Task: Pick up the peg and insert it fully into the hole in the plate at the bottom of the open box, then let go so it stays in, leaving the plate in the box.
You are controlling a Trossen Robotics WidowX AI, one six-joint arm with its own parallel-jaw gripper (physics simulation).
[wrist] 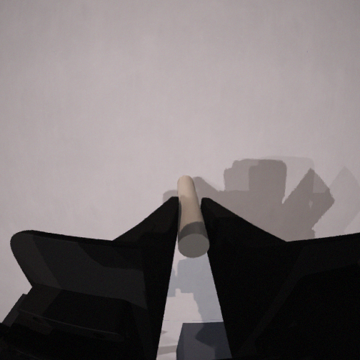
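The peg [190, 207] is a beige round rod in the wrist view, below the middle. Its near end face is grey in shadow and its far end points away. My gripper [189, 203] is shut on the peg, with one black finger touching it on each side. The peg's far end reaches beyond the fingertips. The open box and the plate with the hole cannot be made out in this view.
A pale grey surface [150, 100] spreads beneath the gripper, with shadows of the arm to the right of the peg. A dark grey-blue block-like shape [192, 342] shows between the fingers at the bottom edge.
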